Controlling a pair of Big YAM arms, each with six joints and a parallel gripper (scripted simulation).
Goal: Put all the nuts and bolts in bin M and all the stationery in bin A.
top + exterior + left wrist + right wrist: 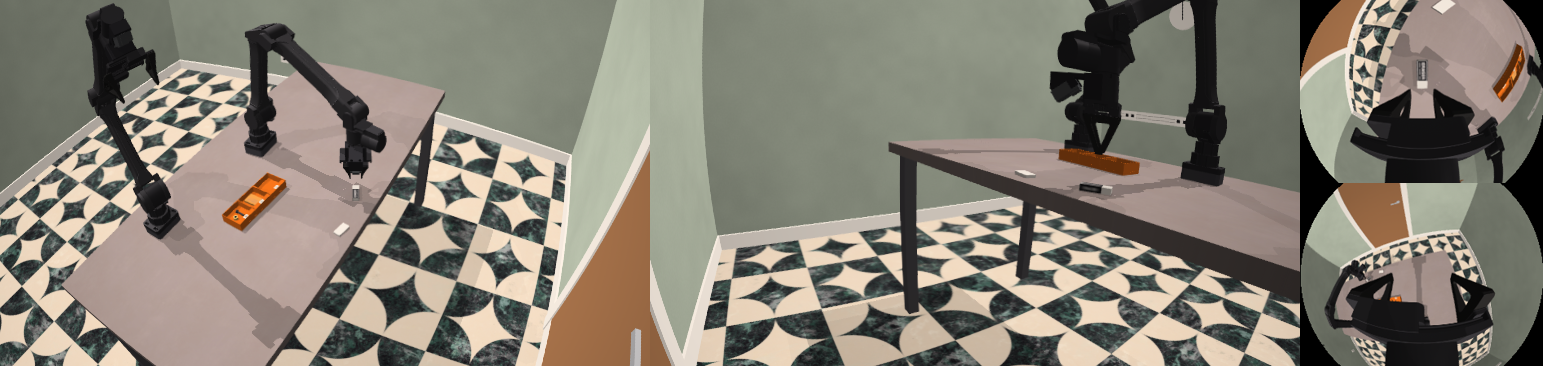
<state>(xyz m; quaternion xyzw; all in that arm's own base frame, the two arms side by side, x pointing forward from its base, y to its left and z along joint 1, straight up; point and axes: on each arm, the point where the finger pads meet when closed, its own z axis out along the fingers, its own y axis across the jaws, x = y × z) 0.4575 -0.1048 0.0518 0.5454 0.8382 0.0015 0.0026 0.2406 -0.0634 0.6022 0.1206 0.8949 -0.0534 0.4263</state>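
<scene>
Right now my left hand is 80 mm above the sleeved eraser and 10 mm to the right of it. Also, from my left hand: orange notepad (270 mm behind, 230 mm to the right, 70 mm below); then orange double bin (260 mm behind, 230 mm to the right, 70 mm below); then white eraser (170 mm to the right, 80 mm below, 60 mm ahead).
</scene>
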